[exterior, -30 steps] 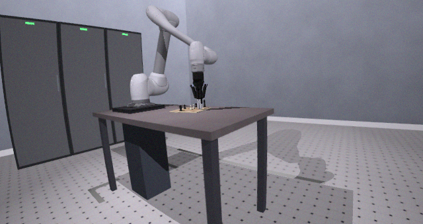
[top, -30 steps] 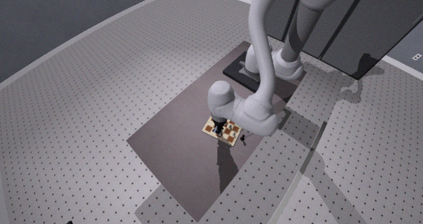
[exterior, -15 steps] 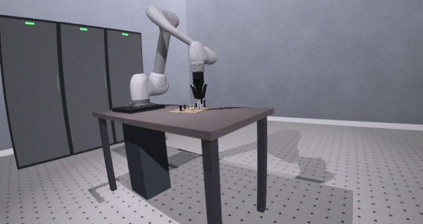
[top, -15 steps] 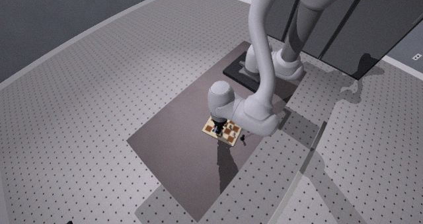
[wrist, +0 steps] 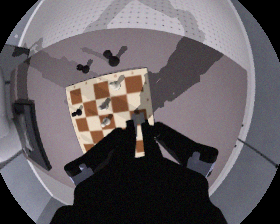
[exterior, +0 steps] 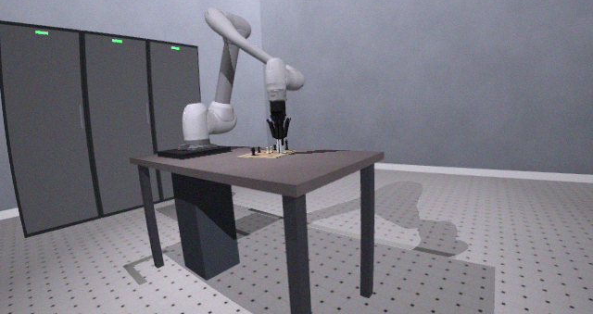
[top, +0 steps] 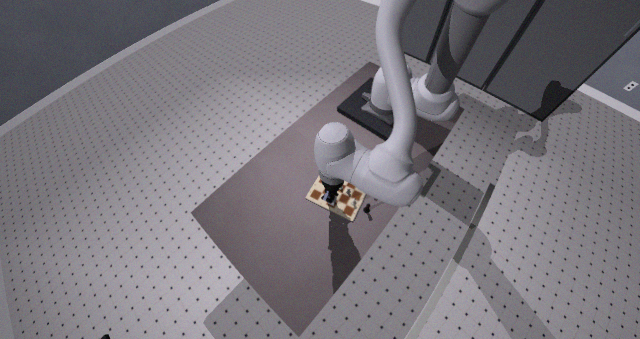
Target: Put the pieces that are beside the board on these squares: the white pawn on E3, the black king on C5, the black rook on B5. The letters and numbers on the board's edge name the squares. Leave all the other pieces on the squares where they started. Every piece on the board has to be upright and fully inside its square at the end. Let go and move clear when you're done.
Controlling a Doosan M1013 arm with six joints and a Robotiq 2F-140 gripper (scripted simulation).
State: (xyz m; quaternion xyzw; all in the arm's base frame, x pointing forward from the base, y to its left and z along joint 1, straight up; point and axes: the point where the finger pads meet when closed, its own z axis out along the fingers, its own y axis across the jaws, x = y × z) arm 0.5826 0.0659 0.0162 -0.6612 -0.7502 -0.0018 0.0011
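The black chess piece lies 13 cm to the left of my hand, 6 cm behind it and 1 cm below it. From my hand the other things lie so: chessboard: 8 cm behind, 4 cm below, 1 cm to the right.
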